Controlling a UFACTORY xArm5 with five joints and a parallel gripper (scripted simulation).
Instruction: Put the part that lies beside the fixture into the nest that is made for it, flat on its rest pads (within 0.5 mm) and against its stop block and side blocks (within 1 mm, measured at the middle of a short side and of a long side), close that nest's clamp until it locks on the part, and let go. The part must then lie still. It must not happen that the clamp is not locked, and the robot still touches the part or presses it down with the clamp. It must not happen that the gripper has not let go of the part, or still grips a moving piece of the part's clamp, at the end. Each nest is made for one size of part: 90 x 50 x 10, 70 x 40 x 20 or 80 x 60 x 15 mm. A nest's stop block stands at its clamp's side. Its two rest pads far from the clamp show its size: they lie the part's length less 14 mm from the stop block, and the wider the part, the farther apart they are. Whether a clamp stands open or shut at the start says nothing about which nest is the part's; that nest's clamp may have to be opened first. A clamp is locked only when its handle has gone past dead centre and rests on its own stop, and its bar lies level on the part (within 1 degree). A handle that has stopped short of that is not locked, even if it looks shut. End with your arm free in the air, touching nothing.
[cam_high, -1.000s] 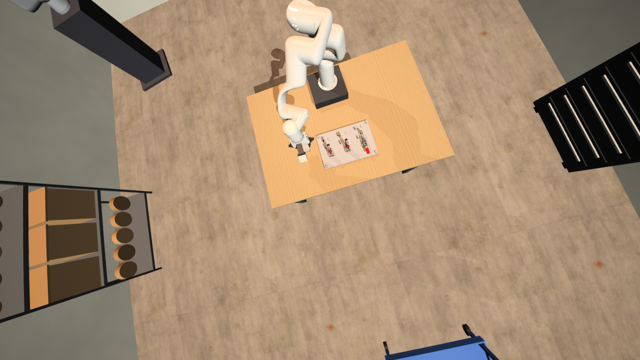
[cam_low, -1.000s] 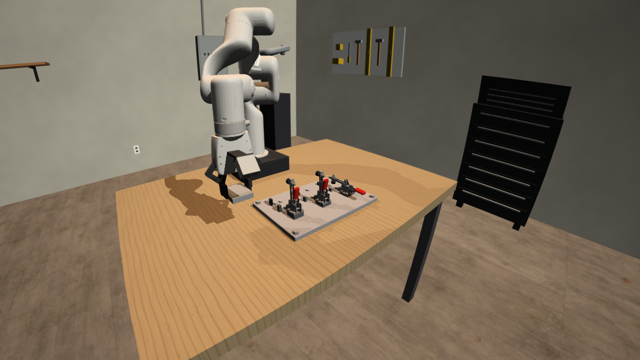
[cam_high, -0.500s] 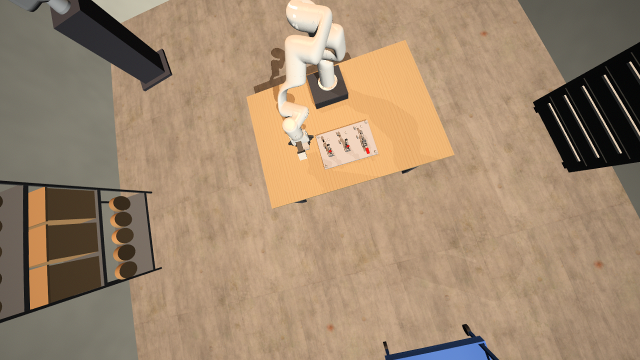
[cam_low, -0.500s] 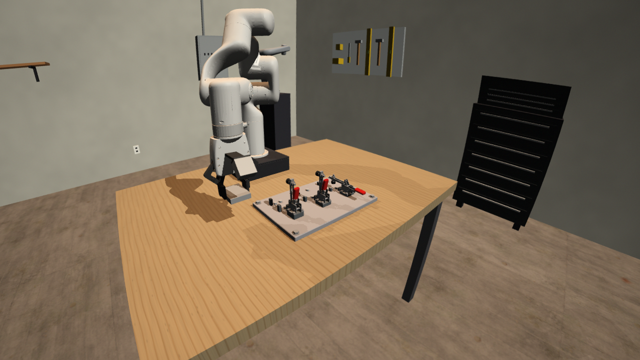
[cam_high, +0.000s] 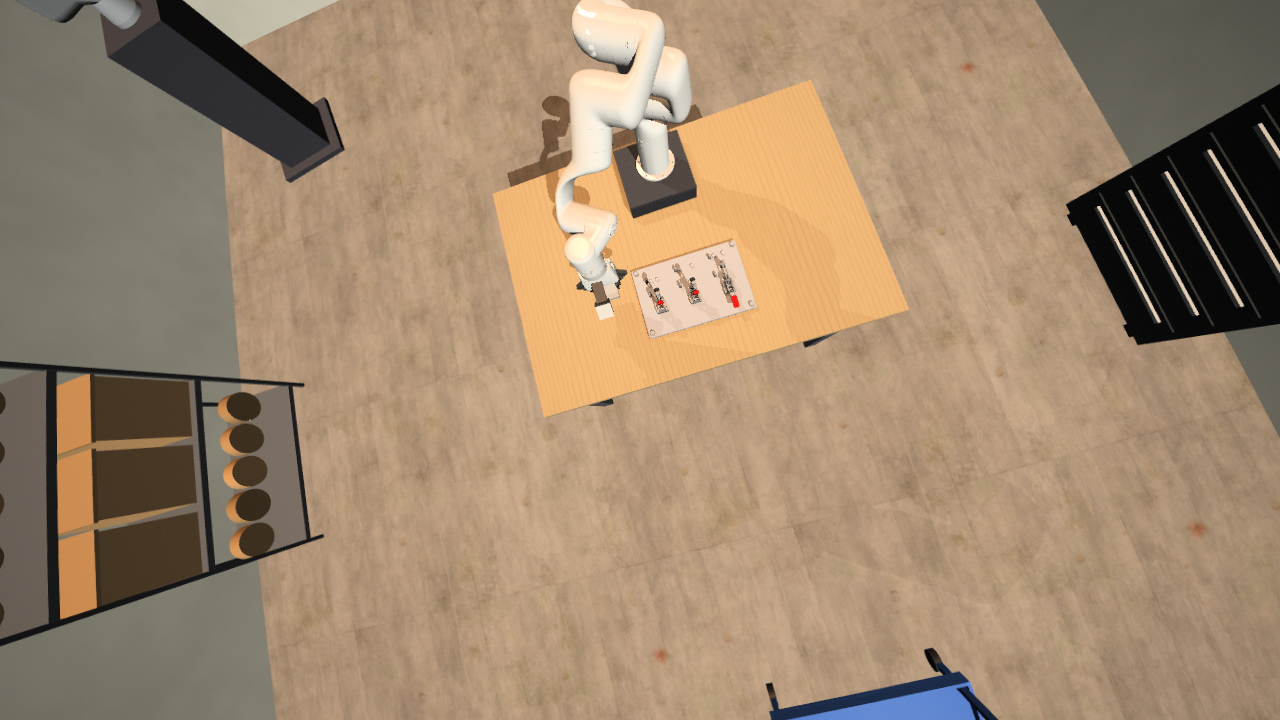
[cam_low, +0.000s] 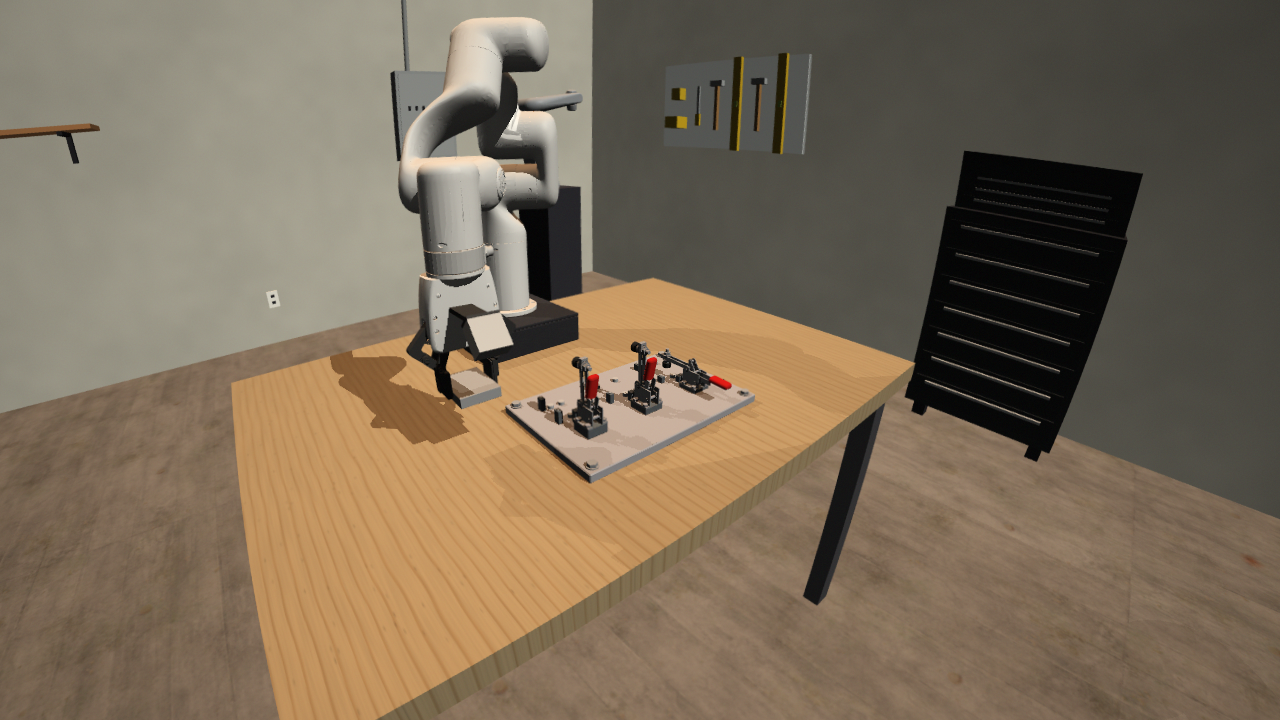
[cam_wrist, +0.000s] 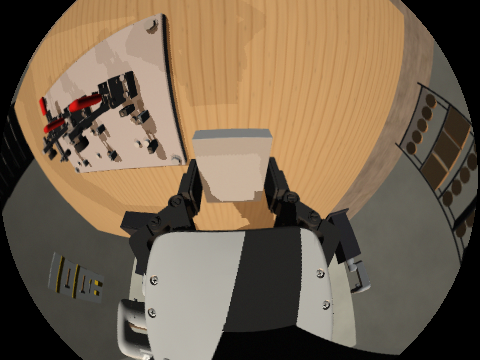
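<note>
My gripper is now 100 mm short of the grey fixture plate, 240 mm to the right of it and 100 mm above it. From my hand the other things lie so: flat part: 10 mm below.
</note>
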